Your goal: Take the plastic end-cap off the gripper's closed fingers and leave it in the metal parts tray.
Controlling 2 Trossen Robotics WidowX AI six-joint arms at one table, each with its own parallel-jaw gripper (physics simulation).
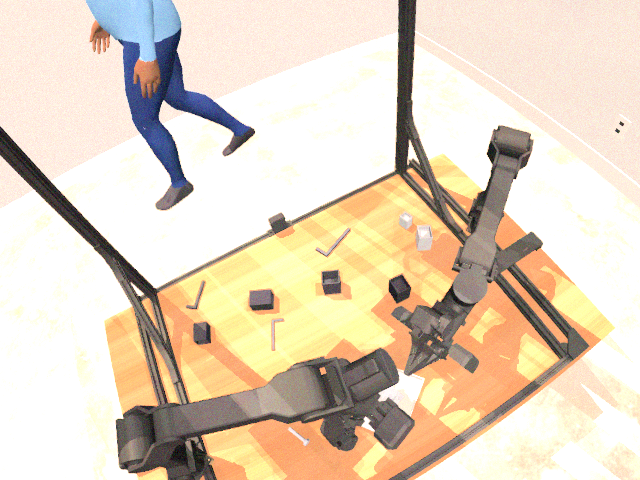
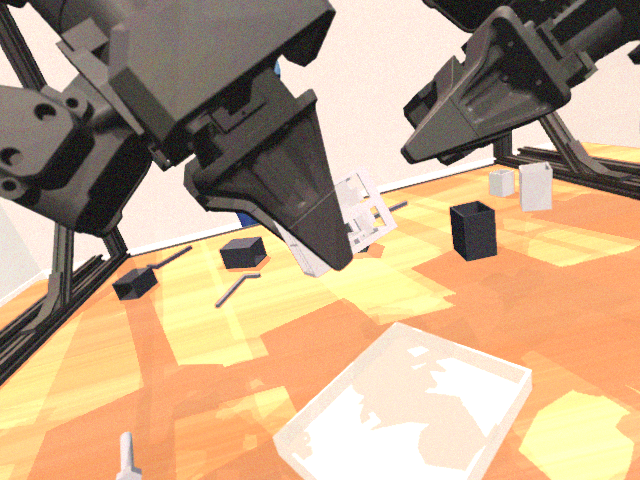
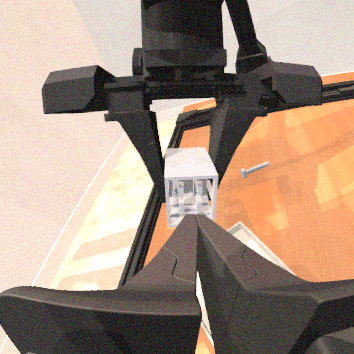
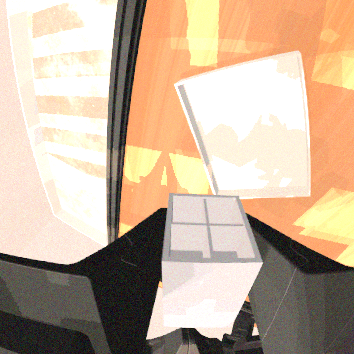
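Seen in the pictures: left gripper, fingertip midpoint: (image 1: 405,375) (image 2: 407,156) (image 3: 193,222) (image 4: 187,333); right gripper, fingertip midpoint: (image 1: 387,405) (image 2: 336,264) (image 3: 186,199) (image 4: 200,217); left arm's base, origin of the base link: (image 4: 244,316); right arm's base, origin of the base link: (image 1: 193,464).
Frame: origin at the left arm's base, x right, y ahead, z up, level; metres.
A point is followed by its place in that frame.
The white plastic end-cap (image 2: 367,210) @[y 0.553, x -0.026, z 0.154 m] (image 3: 190,183) @[y 0.576, x -0.012, z 0.144 m] (image 4: 208,267) @[y 0.594, x -0.005, z 0.164 m] is a hollow square box. My right gripper (image 2: 332,244) @[y 0.577, x -0.020, z 0.130 m] (image 3: 186,199) @[y 0.577, x -0.020, z 0.130 m] (image 4: 200,217) @[y 0.577, x -0.020, z 0.130 m] (image 1: 360,425) is shut on its sides and holds it in the air. My left gripper (image 1: 410,369) @[y 0.517, x -0.022, z 0.172 m] (image 2: 409,154) @[y 0.517, x -0.022, z 0.172 m] (image 3: 193,222) @[y 0.517, x -0.022, z 0.172 m] is shut and empty; its tips point at the cap's open end, apart from it. The pale metal parts tray (image 1: 410,388) @[y 0.492, x -0.039, z -0.017 m] (image 2: 523,395) @[y 0.475, x -0.058, z -0.011 m] (image 4: 191,116) @[y 0.570, x -0.072, z -0.009 m] (image 3: 246,232) @[y 0.613, x 0.035, z -0.012 m] lies on the table below and ahead of the held cap, with nothing in it.
Several black boxes (image 1: 330,281) @[y 0.362, x 0.273, z 0.002 m] (image 1: 399,288) @[y 0.297, x 0.104, z 0.024 m] (image 1: 261,299) @[y 0.505, x 0.391, z 0.017 m] and two white boxes (image 1: 423,237) @[y 0.128, x 0.121, z 0.022 m] (image 1: 406,220) @[y 0.090, x 0.193, z 0.008 m] stand farther back. Allen keys (image 1: 333,244) @[y 0.255, x 0.337, z -0.011 m] (image 1: 275,332) @[y 0.554, x 0.320, z -0.014 m] and a bolt (image 1: 299,435) @[y 0.720, x 0.114, z -0.009 m] (image 3: 254,169) @[y 0.718, x 0.113, z -0.011 m] lie loose. A black frame post (image 1: 406,86) @[y -0.076, x 0.292, z 0.323 m] rises behind. A person (image 1: 151,62) walks beyond the table.
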